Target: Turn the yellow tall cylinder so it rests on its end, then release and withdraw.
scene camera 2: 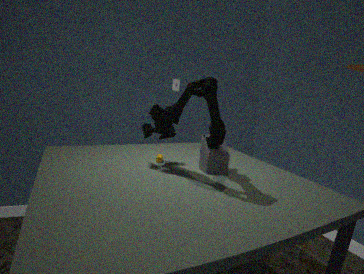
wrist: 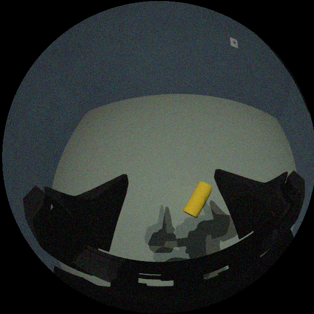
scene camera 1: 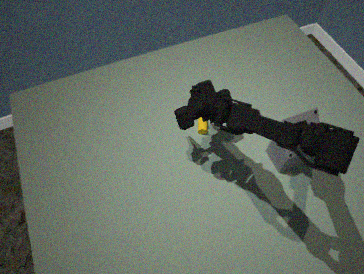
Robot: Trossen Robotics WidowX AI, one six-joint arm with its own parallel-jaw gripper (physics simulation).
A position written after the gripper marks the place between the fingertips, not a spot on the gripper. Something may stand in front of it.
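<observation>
Gripper at (scene camera 1: 191,106), also at (wrist: 172,176).
</observation>
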